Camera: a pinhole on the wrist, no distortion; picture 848 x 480 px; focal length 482.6 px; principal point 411.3 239.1 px. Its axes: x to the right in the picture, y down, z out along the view. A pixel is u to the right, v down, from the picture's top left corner.
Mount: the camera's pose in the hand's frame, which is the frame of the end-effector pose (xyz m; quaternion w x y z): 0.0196 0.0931 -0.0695 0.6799 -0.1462 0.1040 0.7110
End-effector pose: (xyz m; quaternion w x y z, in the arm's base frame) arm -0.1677 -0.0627 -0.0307 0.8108 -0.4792 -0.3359 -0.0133
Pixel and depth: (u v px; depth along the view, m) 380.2 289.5 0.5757
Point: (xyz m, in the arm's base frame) -0.3949 0.4282 -0.1186
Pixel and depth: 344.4 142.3 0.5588
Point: -0.2757 0.4675 0.0072
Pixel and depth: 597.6 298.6 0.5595
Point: -0.2727 0.4664 -0.3376
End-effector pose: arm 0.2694 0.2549 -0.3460 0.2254 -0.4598 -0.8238 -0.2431
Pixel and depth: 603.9 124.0 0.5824
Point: 0.6080 0.8100 -0.4920
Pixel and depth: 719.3 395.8 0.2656
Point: 0.5892 0.4227 -0.4238
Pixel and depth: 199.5 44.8 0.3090
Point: 0.2377 0.5404 -0.4679
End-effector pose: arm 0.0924 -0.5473 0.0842 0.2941 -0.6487 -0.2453 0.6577
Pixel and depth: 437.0 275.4 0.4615
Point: -0.2782 -0.7532 -0.0626
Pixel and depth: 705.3 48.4 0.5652
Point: -0.2971 -0.8309 -0.4787
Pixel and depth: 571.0 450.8 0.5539
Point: -0.3133 -1.0261 -0.0258
